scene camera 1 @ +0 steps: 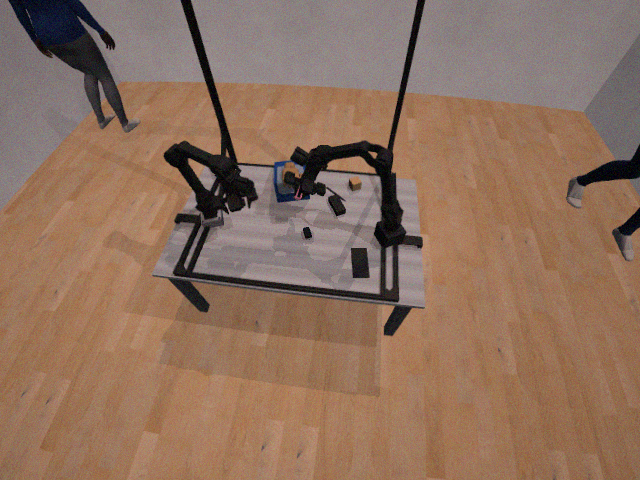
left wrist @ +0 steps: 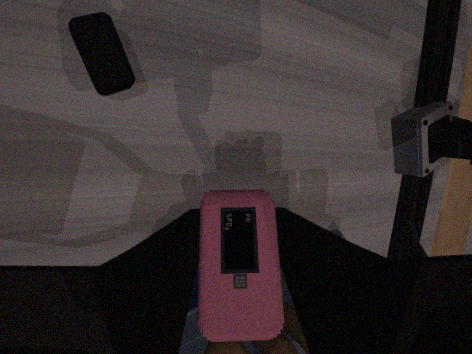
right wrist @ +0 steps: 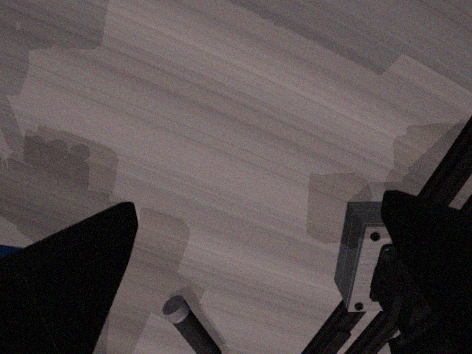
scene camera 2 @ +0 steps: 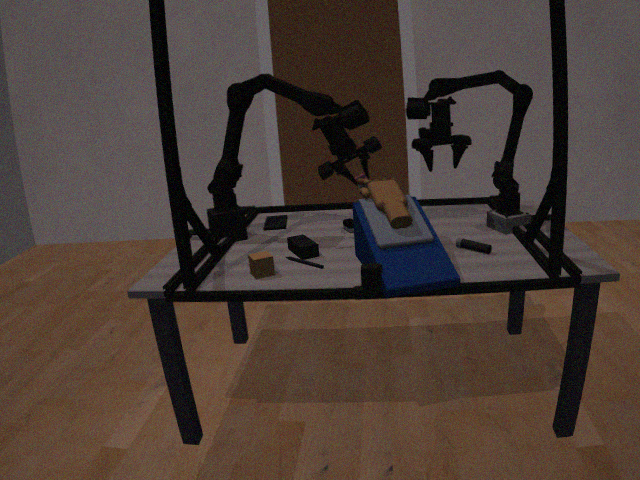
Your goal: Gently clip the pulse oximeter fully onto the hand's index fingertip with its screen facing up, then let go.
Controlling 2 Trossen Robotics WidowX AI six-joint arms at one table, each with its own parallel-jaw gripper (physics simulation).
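The pink pulse oximeter is held screen up between the fingers of my left gripper, which is shut on it. The tan hand lies on a blue wedge with a grey pad. The oximeter is at the finger end of the hand. In the left wrist view its body covers the index finger, so how far the fingertip sits inside is hidden. My right gripper is open and empty, raised above the table away from the hand.
An orange cube, a black box, a pen, a flat black slab, a small black object and a dark cylinder lie around the wedge.
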